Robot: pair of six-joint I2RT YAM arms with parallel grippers.
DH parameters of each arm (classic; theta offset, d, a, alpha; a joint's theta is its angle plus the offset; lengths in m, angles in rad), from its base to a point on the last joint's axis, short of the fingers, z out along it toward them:
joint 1: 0 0.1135 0.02 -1.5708
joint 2: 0 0 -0.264 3.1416
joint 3: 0.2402 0 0.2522 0
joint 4: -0.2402 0 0.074 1.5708
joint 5: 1.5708 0 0 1.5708
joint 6: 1.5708 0.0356 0 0
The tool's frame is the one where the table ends.
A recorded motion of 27 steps. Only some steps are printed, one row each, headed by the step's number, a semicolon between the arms.
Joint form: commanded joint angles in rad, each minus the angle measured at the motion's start. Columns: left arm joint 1, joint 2, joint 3, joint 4, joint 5, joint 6; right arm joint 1, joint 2, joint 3, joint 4, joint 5, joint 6.
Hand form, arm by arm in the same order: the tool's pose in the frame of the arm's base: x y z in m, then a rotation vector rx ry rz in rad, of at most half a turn. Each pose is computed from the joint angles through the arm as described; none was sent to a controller.
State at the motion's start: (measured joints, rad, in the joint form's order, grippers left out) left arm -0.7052 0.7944 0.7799 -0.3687 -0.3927 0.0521; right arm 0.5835 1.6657 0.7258 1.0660 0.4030 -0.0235
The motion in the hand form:
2: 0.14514 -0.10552 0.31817 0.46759 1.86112 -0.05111; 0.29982 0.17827 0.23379 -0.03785 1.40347 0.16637
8: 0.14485 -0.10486 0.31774 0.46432 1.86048 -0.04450; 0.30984 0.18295 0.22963 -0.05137 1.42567 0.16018
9: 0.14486 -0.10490 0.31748 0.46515 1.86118 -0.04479; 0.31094 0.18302 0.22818 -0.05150 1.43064 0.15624
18: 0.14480 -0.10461 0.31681 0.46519 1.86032 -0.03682; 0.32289 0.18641 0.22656 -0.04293 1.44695 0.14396
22: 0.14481 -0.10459 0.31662 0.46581 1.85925 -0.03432; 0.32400 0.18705 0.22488 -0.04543 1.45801 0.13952
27: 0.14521 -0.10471 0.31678 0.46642 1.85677 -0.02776; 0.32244 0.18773 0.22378 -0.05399 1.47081 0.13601
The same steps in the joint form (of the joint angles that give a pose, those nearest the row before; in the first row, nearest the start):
2: 0.0003 -0.0059 -0.0042 0.0033 -0.0014 0.0047; -0.0030 0.0215 0.0253 0.0575 0.0435 0.0150
8: 0.0011 -0.0090 -0.0070 0.0036 -0.0070 0.0063; -0.0082 0.0615 0.0650 0.0317 0.0341 0.0158
9: 0.0010 -0.0089 -0.0077 0.0035 -0.0063 0.0062; -0.0096 0.0670 0.0673 0.0295 0.0353 0.0158
18: 0.0011 -0.0103 -0.0108 0.0052 -0.0118 0.0103; -0.0190 0.1059 0.1169 0.0010 0.0403 0.0221
22: 0.0009 -0.0106 -0.0119 0.0067 -0.0134 0.0123; -0.0190 0.1106 0.1211 -0.0107 0.0418 0.0234
27: 0.0011 -0.0090 -0.0117 0.0097 -0.0176 0.0172; -0.0151 0.1055 0.1168 -0.0260 0.0426 0.0223

